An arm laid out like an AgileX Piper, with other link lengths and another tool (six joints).
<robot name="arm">
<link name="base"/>
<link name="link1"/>
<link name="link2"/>
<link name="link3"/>
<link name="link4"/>
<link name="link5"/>
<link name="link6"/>
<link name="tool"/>
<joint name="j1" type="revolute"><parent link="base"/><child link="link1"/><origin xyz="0 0 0.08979" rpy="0 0 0"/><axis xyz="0 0 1"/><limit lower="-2.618" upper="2.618"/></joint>
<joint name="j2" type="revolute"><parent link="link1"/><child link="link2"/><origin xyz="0 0 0" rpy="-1.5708 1.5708 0"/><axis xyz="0 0 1"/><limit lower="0" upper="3.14"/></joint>
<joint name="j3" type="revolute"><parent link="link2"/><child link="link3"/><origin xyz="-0.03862 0.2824 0" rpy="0 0 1.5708"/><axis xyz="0 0 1"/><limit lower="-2.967" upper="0"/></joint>
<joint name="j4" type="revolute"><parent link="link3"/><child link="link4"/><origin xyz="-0.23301 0.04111 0" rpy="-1.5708 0 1.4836"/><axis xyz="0 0 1"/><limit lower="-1.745" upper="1.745"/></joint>
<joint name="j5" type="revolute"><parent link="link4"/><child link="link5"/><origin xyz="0 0 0" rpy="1.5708 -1.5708 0"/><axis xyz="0 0 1"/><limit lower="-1.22" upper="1.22"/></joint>
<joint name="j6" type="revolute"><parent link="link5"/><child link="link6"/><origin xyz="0.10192 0 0" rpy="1.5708 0 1.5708"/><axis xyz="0 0 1"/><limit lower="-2.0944" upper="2.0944"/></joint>
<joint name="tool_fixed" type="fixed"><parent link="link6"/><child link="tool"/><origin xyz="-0.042 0.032 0.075" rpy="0 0.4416 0.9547"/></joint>
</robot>
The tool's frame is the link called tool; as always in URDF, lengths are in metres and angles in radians.
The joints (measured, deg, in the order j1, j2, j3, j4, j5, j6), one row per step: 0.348 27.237 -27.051 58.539 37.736 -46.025; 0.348 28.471 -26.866 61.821 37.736 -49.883; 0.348 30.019 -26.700 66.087 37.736 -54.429; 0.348 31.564 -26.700 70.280 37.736 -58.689; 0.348 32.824 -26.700 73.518 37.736 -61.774; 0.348 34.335 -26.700 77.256 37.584 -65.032; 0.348 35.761 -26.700 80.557 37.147 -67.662; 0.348 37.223 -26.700 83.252 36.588 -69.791; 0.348 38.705 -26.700 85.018 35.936 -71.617; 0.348 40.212 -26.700 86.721 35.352 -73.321; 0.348 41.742 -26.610 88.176 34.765 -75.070; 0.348 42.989 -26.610 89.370 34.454 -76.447; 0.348 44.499 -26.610 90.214 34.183 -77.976
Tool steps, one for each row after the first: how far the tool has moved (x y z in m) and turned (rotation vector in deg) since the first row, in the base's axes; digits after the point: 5 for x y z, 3 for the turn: 0.00202 0.00296 0.00107 0.150 -0.628 1.187; 0.00486 0.00597 0.00341 0.769 -1.415 2.435; 0.00805 0.00821 0.00690 1.575 -2.296 3.412; 0.01110 0.00941 0.00953 2.377 -2.842 3.983; 0.01558 0.00985 0.01256 3.541 -3.322 4.280; 0.02092 0.00901 0.01502 4.729 -3.590 4.060; 0.02706 0.00760 0.01598 5.675 -3.519 3.571; 0.03356 0.00620 0.01469 5.898 -3.212 2.981; 0.04012 0.00482 0.01294 6.138 -2.771 2.401; 0.04669 0.00358 0.00972 6.068 -2.209 1.833; 0.05173 0.00287 0.00746 6.071 -1.767 1.509; 0.05740 0.00263 0.00340 5.607 -1.126 1.308
